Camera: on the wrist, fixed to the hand. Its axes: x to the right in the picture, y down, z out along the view.
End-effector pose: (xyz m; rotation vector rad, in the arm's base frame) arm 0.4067 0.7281 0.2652 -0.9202 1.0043 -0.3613
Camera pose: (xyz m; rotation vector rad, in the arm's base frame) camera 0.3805 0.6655 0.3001 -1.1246 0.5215 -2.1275
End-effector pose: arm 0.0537 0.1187 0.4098 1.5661 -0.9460 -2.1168
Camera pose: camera 0.1006 0.1442 0.3553 -2.0885 -0.2140 1.0406
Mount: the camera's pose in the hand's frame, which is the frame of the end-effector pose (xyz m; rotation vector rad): 0.0071 -0.0610 -0.0453 0.3519 0.6133 -1.5359
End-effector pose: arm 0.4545 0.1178 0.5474 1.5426 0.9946 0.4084
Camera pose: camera 0.4033 0.1482 0.4997 0.5157 2.4558 -0.4562
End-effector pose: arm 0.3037 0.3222 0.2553 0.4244 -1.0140 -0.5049
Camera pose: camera 0.3344 0.2734 0.2053 1.5811 0.0138 -1.4333
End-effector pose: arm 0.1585 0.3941 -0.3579 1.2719 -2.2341 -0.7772
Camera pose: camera 0.2214 0.3513 -0.3643 2.8524 -0.6084 -0.2627
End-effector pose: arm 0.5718 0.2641 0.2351 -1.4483 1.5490 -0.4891
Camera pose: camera 0.5696 0.2303 0.3035 -2.0574 0.3341 -2.0943
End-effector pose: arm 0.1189 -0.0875 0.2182 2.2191 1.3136 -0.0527
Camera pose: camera 0.0618 -0.0378 0.2275 -0.7856 -2.8492 0.1589
